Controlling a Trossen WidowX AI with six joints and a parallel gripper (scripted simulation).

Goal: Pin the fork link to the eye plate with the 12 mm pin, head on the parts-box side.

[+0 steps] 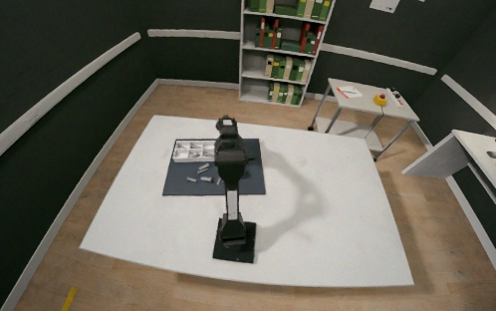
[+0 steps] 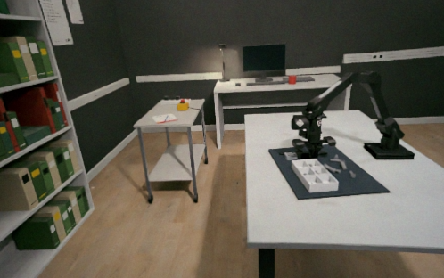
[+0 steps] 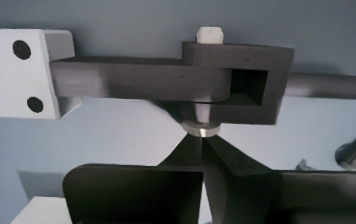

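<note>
My hand is 20 mm short of the eye plate, 30 mm to the left of it and 30 mm above it. Round my hand: dark blue mat 20 mm behind, 60 mm to the left, 40 mm below; grey block 100 mm ahead, 10 mm to the right, 20 mm below; pin 110 mm behind, 20 mm to the right, 30 mm below.
</note>
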